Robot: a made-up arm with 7 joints.
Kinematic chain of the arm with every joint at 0, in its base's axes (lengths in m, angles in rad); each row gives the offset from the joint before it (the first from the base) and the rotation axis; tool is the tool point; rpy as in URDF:
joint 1: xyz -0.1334 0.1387 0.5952 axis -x
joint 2: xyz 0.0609 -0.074 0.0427 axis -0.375 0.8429 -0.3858
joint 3: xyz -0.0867 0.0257 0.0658 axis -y
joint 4: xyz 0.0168 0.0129 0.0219 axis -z
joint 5: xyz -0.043 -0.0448 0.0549 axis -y
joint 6: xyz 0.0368 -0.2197 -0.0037 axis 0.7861 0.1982 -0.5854
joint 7: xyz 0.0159 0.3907 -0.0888 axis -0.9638 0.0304 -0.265
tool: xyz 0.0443 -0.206 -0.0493 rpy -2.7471 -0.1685 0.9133
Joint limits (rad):
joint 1: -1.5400..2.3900
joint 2: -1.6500..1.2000
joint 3: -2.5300..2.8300
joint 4: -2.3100..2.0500
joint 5: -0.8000..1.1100
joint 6: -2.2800..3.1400
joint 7: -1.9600..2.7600
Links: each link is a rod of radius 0.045 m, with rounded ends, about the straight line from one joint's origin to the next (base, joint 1, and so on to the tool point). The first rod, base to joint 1, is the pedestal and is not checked.
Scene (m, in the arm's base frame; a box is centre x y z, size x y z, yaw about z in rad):
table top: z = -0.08
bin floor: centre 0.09 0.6 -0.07 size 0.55 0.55 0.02 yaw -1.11
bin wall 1: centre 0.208 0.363 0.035 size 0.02 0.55 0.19 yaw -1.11
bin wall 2: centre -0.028 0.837 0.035 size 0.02 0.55 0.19 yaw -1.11
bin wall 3: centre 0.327 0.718 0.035 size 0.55 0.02 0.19 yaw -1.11
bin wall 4: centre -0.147 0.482 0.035 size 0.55 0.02 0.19 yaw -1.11
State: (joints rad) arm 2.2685 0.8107 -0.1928 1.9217 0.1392 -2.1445 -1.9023
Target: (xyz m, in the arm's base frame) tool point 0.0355 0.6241 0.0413
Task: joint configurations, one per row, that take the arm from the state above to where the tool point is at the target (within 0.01 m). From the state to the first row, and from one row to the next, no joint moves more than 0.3 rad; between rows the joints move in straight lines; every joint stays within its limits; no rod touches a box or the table.
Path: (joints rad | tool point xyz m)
1: 2.2820 0.7557 0.0168 1.6372 0.2471 -2.0911 -1.8761 | -0.7625 0.3175 0.5090
2: 2.2955 0.7008 0.2263 1.3527 0.3549 -2.0377 -1.8499 | -0.6877 0.4007 0.7755
3: 2.3090 0.6458 0.4359 1.0682 0.4628 -1.9843 -1.8237 | -0.5010 0.4815 0.9789
4: 2.3225 0.5908 0.6454 0.7838 0.5707 -1.9309 -1.7975 | -0.2464 0.5672 1.0622
5: 2.3360 0.5359 0.8550 0.4993 0.6785 -1.8775 -1.7713 | 0.0079 0.6539 1.0002
6: 2.3495 0.4809 1.0646 0.2148 0.7864 -1.8241 -1.7450 | 0.1919 0.7257 0.8084
7: 2.3630 0.4259 1.2741 -0.0697 0.8943 -1.7707 -1.7188 | 0.2576 0.7583 0.5382
8: 2.3765 0.3710 1.4837 -0.3542 1.0021 -1.7173 -1.6926 | 0.1952 0.7286 0.2599
9: 2.3900 0.3160 1.6932 -0.6387 1.1100 -1.6639 -1.6664 | 0.0355 0.6241 0.0413

